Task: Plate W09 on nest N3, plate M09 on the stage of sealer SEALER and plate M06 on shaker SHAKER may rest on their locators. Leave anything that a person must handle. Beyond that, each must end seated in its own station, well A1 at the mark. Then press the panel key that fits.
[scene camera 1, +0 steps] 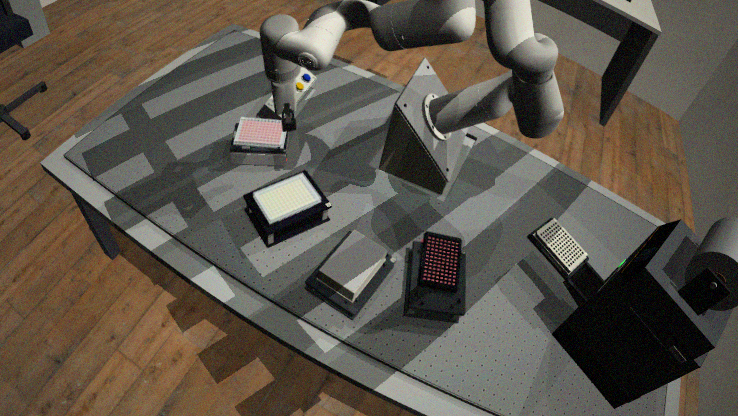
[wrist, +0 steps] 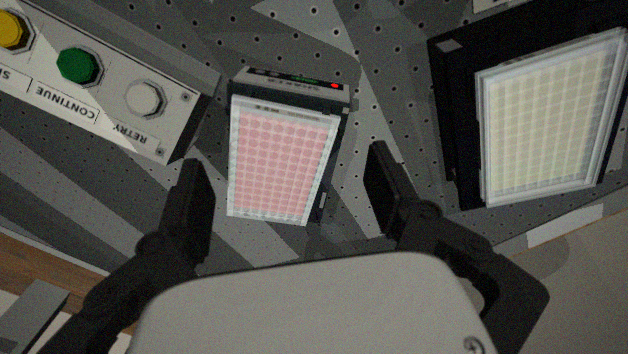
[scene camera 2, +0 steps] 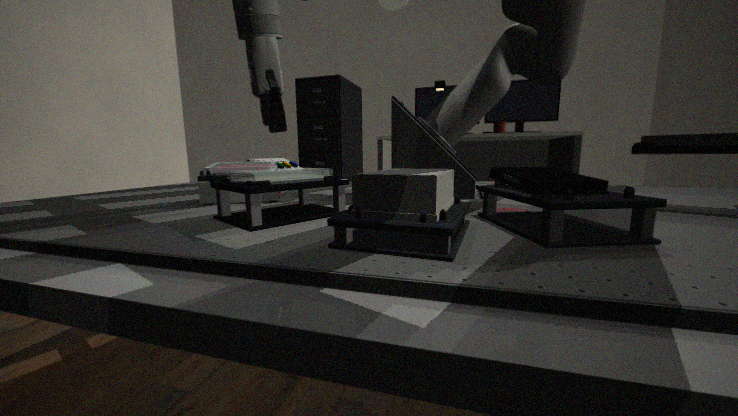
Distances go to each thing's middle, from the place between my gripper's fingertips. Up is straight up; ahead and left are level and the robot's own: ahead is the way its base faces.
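Shaker station [scene camera 1: 239, 154]: my hand is 7 cm to the left of it, 2 cm short of it and 11 cm above it. Going by their middles, the station is the nearest to my hand of the things named here. Red-welled black plate [scene camera 2: 533, 180]: 46 cm to the left of my hand, 13 cm ahead of it and 9 cm below it.
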